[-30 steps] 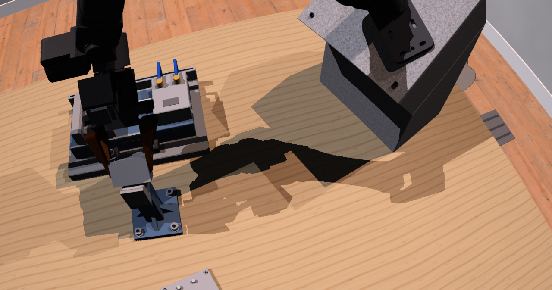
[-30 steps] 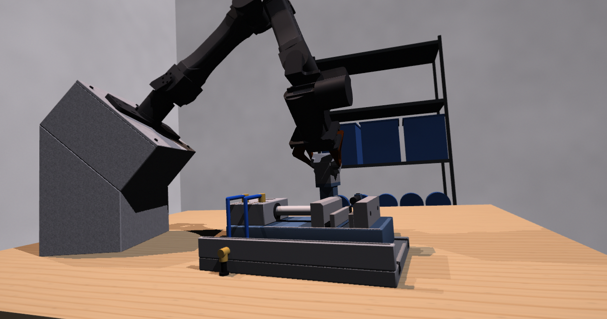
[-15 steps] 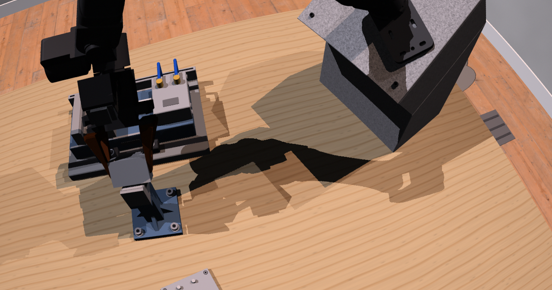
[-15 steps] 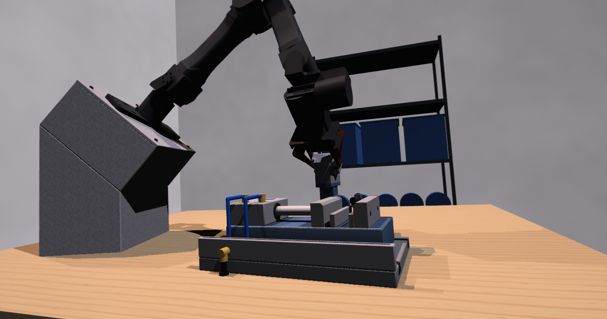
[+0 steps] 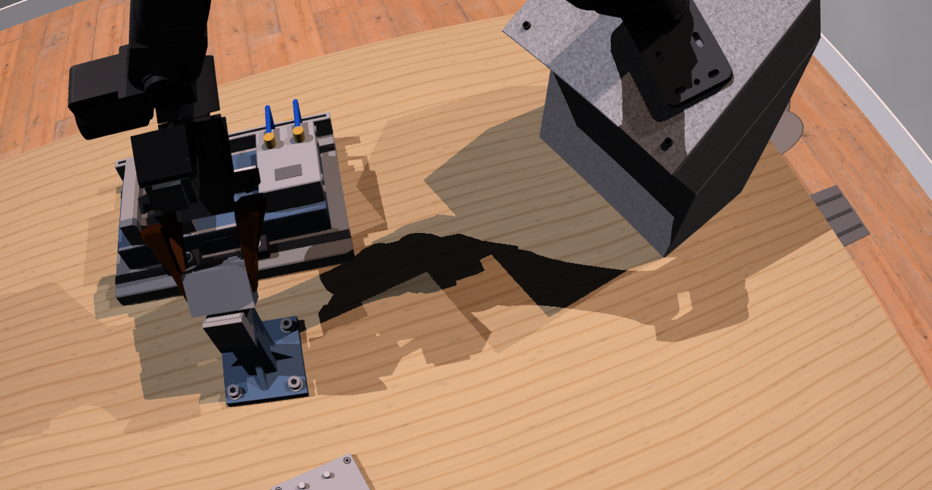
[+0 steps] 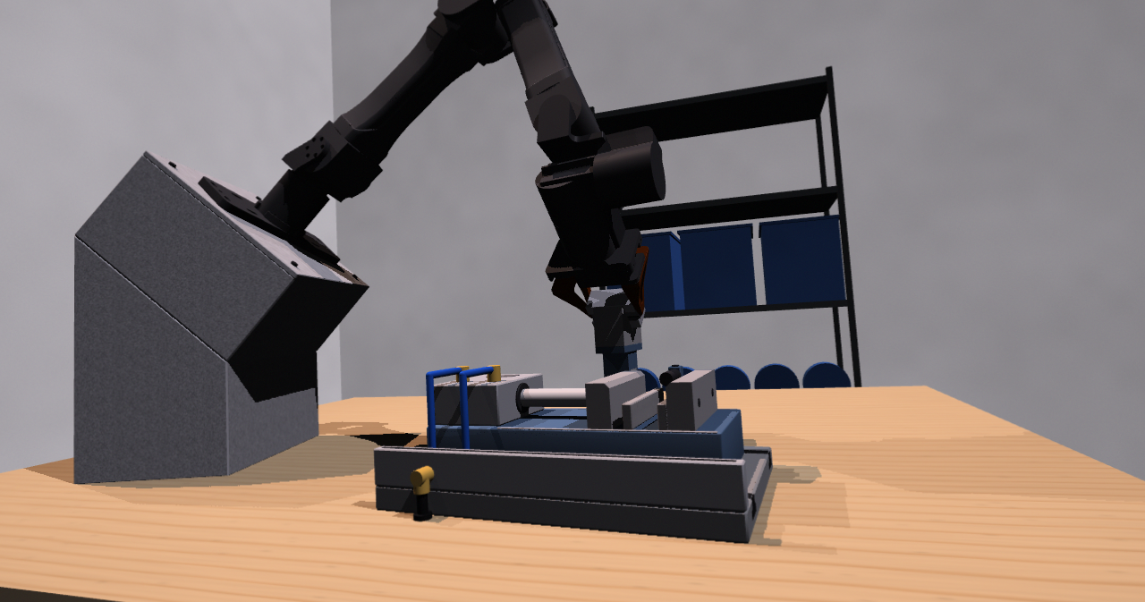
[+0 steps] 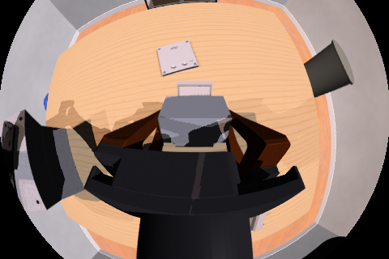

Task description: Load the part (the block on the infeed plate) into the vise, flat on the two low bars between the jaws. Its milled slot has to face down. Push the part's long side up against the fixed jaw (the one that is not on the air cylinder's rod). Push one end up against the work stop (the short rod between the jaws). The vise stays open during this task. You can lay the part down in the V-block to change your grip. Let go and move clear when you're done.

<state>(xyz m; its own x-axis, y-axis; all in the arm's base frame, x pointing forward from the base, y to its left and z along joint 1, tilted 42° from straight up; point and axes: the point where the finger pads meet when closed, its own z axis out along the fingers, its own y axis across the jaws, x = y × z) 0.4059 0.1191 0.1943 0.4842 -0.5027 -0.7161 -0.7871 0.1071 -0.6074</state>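
Right now the grey part is right at my hand. Also, from my hand: moving jaw: 90 mm ahead, 180 mm to the right, 80 mm below; cylinder rod: 30 mm ahead, 190 mm to the right, 80 mm below; work stop rod: 110 mm ahead, 130 mm to the right, 70 mm below.
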